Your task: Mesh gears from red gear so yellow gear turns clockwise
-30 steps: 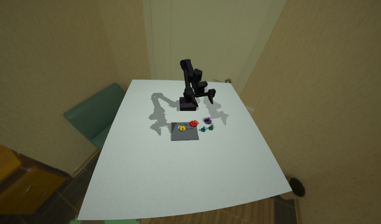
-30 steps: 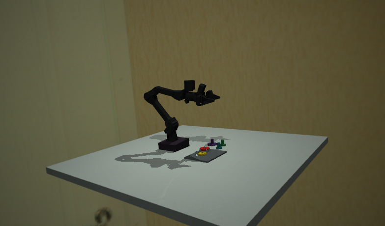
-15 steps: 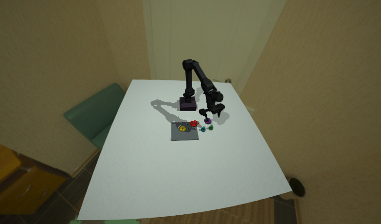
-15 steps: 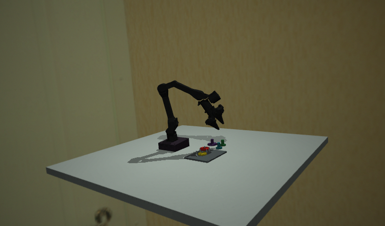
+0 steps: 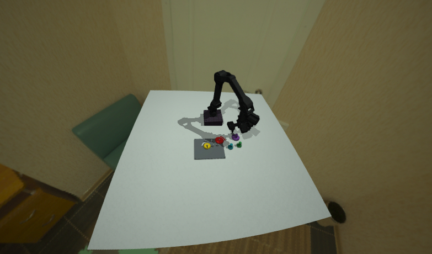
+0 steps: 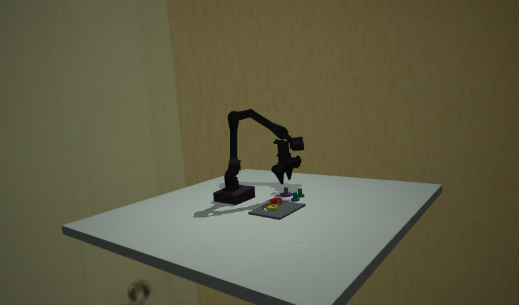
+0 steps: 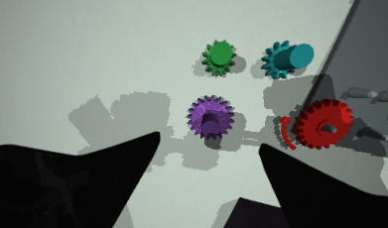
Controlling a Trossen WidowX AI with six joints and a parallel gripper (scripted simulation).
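Right now the purple gear is 5 cm below my gripper tip. Also, from my gripper tip: red gear (14 cm to the right, 5 cm below, 2 cm ahead); then green gear (8 cm ahead, 5 cm below); then teal gear (9 cm ahead, 7 cm to the right, 5 cm below).
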